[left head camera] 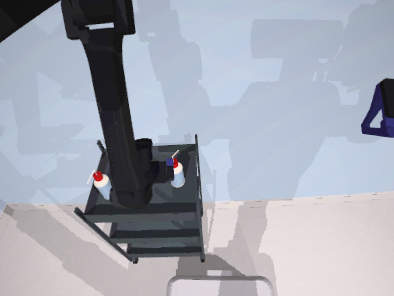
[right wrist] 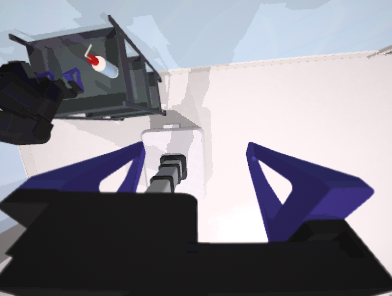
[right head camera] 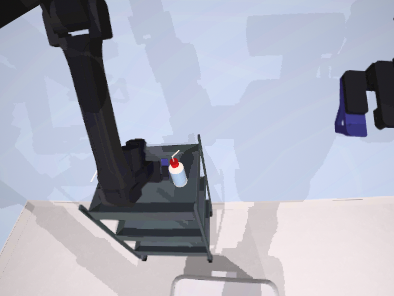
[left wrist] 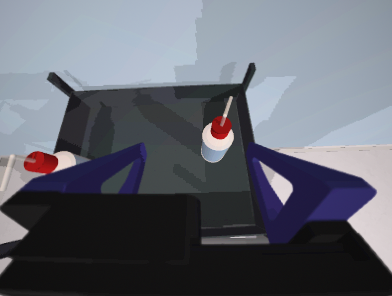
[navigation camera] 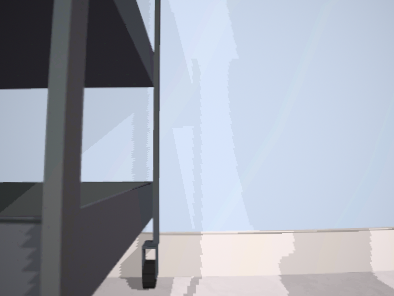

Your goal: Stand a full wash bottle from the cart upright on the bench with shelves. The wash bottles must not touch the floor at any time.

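Frame: origin at the left arm's base, x ahead, y right, z down, level; metres.
Seen in the pictures: left gripper, fingertip midpoint: (right wrist: pixel 64 70) (right head camera: pixel 154 162) (left wrist: pixel 196 148); right gripper, fingertip midpoint: (left head camera: pixel 393 131) (right wrist: pixel 195 147) (right head camera: pixel 372 129).
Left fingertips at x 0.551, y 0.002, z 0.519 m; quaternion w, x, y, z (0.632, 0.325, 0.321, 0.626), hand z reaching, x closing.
Observation:
Offsets run from my left fingertips to a thing's top centre. "spot": to the spot under its first point.
A wash bottle with a red cap and pale blue lower body @[dx +0.078, dy +0.043, dz +0.054 m] (left head camera: pixel 178 177) (right head camera: pixel 179 176) (left wrist: pixel 215 145) (right wrist: pixel 106 66) stands upright on the top tray of the dark cart (left head camera: pixel 150 215) (right head camera: pixel 150 212) (left wrist: pixel 160 90) (right wrist: pixel 121 65). A second one @[dx -0.004, dy -0.254, dz +0.054 m] (left head camera: pixel 102 183) (left wrist: pixel 65 161) is at the cart's left side, partly hidden by the left arm or finger. My left gripper (left head camera: pixel 170 167) (right head camera: pixel 165 166) (left wrist: pixel 196 148) (right wrist: pixel 64 70) is open and empty over the tray; in the left wrist view the first bottle appears between its fingertips, beyond them. My right gripper (right wrist: pixel 195 147) is open and empty, away from the cart. The shelved bench does not show.
The cart's lower shelves show below its top tray, and its post @[spot: dx -0.114, dy +0.140, dz +0.640 m] (navigation camera: pixel 57 125) stands close in the navigation view. A white base with rounded corners (right wrist: pixel 150 137) carries a grey column (right wrist: pixel 167 175). A pale blue wall is behind the cart.

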